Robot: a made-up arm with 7 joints.
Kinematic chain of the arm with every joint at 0, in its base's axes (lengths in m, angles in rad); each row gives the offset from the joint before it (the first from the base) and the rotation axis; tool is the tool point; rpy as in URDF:
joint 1: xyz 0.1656 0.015 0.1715 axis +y
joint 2: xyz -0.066 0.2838 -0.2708 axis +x
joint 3: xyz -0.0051 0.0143 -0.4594 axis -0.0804 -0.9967 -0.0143
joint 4: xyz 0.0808 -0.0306 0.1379 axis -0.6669 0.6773 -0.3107
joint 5: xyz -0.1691 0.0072 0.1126 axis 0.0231 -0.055 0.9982
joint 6: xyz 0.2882 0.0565 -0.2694 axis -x
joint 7: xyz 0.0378 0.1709 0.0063 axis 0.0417 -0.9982 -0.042
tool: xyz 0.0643 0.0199 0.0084 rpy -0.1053 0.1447 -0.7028
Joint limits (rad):
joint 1: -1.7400..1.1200
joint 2: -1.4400..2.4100
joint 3: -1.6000..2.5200
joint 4: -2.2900..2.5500
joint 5: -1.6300..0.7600
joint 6: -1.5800..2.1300
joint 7: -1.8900..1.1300
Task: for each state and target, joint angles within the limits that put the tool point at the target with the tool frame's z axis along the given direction. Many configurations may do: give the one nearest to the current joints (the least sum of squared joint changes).
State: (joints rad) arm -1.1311 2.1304 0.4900 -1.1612 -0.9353 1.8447 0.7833
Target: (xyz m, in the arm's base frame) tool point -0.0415 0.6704 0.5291 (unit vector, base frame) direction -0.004 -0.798 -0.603
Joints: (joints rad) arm -1.7400 1.8858 0.1545 -1.8960 -1.6021 2.1224 1.1300
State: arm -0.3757 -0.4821 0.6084 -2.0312 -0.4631 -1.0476 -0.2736
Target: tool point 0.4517 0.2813 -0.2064 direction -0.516 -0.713 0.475
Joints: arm -1.3179 -0.3197 0.7109 -1.7907 -0.1822 -0.8115 -0.3426
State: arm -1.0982 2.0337 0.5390 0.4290 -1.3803 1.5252 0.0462
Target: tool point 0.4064 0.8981 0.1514 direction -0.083 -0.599 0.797
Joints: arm -1.0737 2.2429 0.7365 0.4579 -0.8706 1.4047 0.4884
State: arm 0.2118 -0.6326 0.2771 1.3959 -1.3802 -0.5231 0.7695
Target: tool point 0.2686 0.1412 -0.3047 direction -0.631 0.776 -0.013
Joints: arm -0.2143 0.0160 0.7824 1.0268 -0.6602 -0.7647 1.1300
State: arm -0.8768 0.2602 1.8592 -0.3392 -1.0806 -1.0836 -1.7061
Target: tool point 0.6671 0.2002 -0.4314 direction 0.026 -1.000 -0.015
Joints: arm -0.9697 0.4868 1.7421 -0.0845 -1.6300 -1.1963 -1.7949
